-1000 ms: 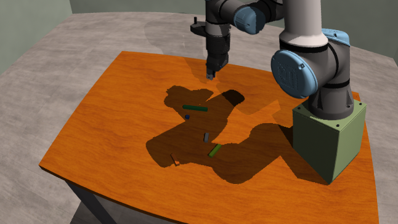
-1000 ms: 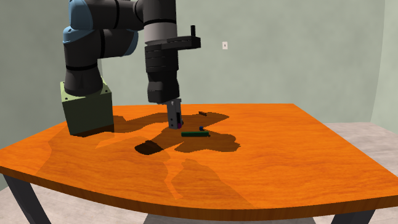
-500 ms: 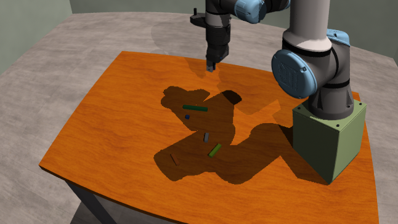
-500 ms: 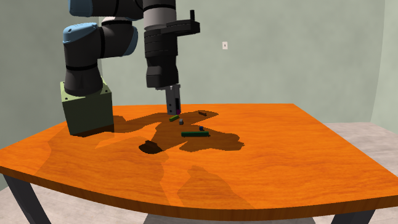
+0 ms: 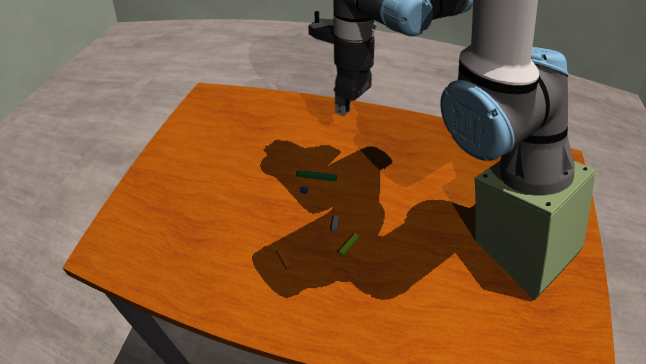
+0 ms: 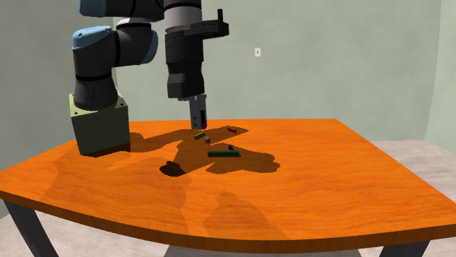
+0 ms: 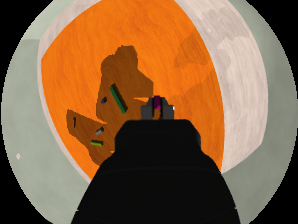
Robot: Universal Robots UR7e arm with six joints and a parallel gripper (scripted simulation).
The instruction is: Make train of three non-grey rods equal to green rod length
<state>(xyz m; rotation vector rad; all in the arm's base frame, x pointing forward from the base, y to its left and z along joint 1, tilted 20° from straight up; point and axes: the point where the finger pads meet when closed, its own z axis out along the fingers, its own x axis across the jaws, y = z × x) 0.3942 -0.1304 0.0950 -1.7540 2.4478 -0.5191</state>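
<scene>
The blue rod is 40 mm ahead of my hand, 140 mm to the left of it and 110 mm below it. From my hand the other things lie so: magenta rod 10 mm below; green rod 30 mm ahead, 100 mm to the left, 110 mm below; grey rod 40 mm behind, 210 mm to the left, 110 mm below.
</scene>
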